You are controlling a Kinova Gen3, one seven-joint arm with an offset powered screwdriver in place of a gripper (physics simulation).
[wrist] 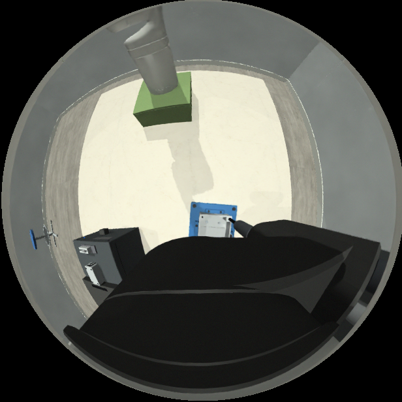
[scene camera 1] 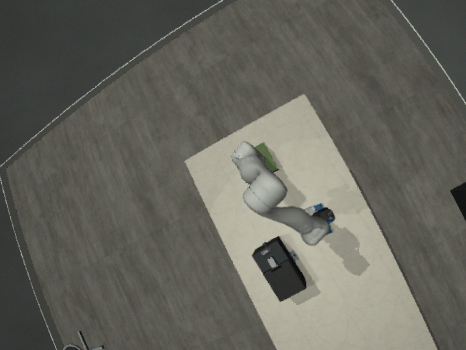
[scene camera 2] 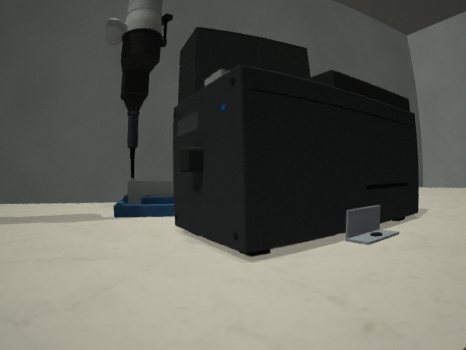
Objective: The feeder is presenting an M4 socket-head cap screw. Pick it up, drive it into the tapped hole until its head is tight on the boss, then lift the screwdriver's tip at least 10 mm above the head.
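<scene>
The screwdriver's thin dark bit points straight down, with its tip at the top of a light grey housing, at the corner boss nearest the tool in the wrist view. The housing sits in a blue fixture. I cannot tell whether an M4 screw is on the bit or in the hole; the spot is too small, and no gap shows between tip and boss. The black feeder stands apart from the tool; no screw can be made out at it.
A green block stands under the arm's base. A small grey angle bracket is beside the feeder, near its lower side. The pale table carries the fixture, feeder and arm.
</scene>
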